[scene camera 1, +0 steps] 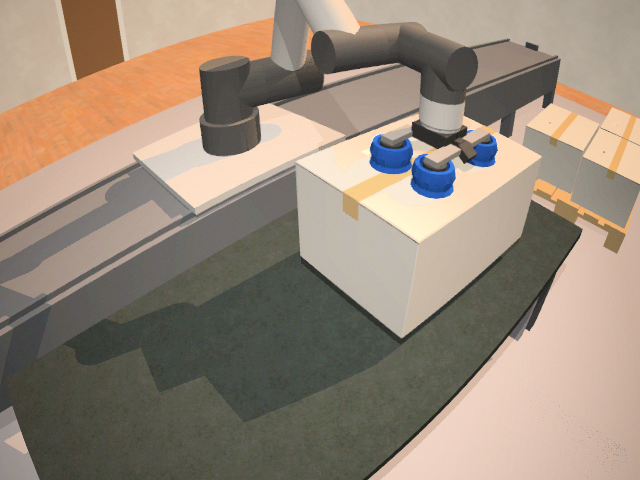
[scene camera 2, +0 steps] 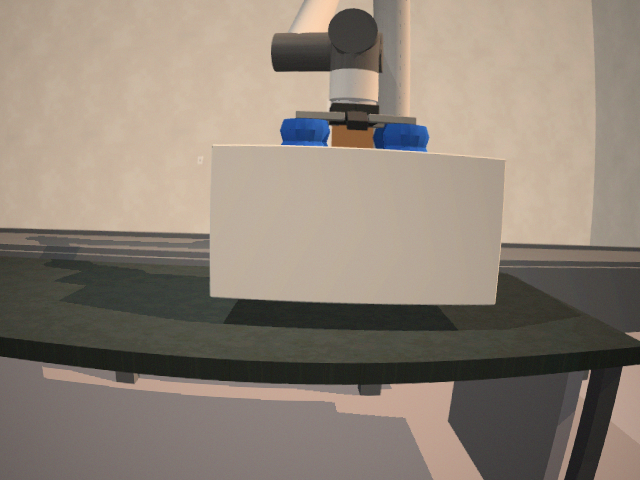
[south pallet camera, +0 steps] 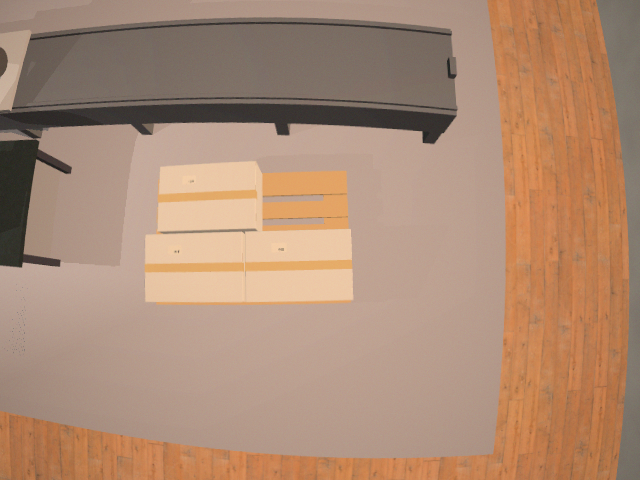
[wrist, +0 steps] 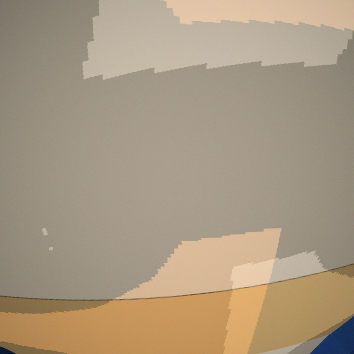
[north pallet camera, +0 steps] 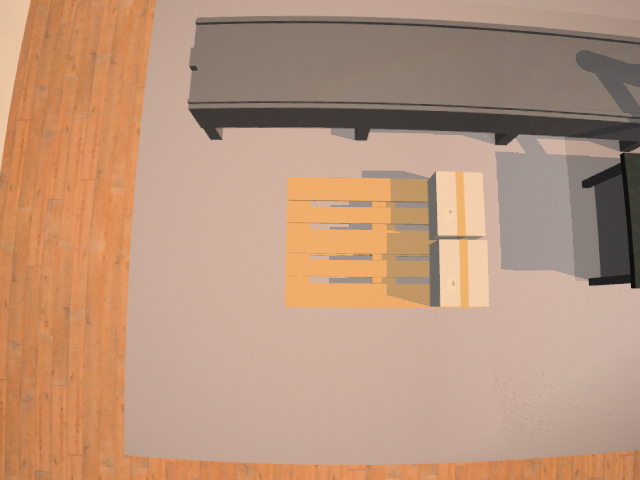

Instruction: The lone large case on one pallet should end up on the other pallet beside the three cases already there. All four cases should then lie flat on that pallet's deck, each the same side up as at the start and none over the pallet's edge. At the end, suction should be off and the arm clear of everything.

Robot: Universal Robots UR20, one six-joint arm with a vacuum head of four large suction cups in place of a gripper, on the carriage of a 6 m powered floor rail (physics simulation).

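Where they show: end effector, tool point: (wrist: pixel 179 249); arm's base, origin of the base link: (scene camera 1: pixel 231 141).
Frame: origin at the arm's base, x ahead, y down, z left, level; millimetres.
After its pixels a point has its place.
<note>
My suction head (scene camera 1: pixel 436 149) (scene camera 2: pixel 356 121) is pressed on the top of the large case (scene camera 1: pixel 356 248) @(x 952, y -186, z -279 mm) (scene camera 2: pixel 356 222) @(x 1133, y -172, z -14 mm) (wrist: pixel 175 160) @(x 1006, y -312, z -8 mm) and holds it level, tape side up, a little above the dark table. A narrow dark gap shows under its bottom edge. The fourth cup is hidden in scene camera 1. On the south pallet (south pallet camera: pixel 305 181) @(x 650, y 426, z 2299 mm), three cases lie flat: one at back left (south pallet camera: pixel 206 214) @(x 928, y 132, z 1778 mm), one at front left (south pallet camera: pixel 193 286) @(x 1325, y 132, z 1732 mm), one at front right (south pallet camera: pixel 299 286) @(x 1290, y 133, z 2309 mm). Its back right deck is bare. The north pallet (north pallet camera: pixel 336 240) @(x 995, y 425, z -2893 mm) has two narrower cases (north pallet camera: pixel 447 191) @(x 728, y 215, z -2256 mm) (north pallet camera: pixel 449 268) @(x 1177, y 189, z -2265 mm) at its right end.
The dark table (scene camera 1: pixel 180 439) @(x 967, y 40, z -831 mm) (scene camera 2: pixel 330 351) @(x 1244, y 40, z -61 mm) stands under the held case, beside the long rail (scene camera 1: pixel 248 227) (north pallet camera: pixel 336 67) (south pallet camera: pixel 258 67). The arm's base stands on the pale carriage (scene camera 1: pixel 196 191) @(x 218, y 0, z -294 mm). The pallet of three cases (scene camera 1: pixel 615 242) @(x 1417, y 507, z 1404 mm) shows beyond the table in scene camera 1.
</note>
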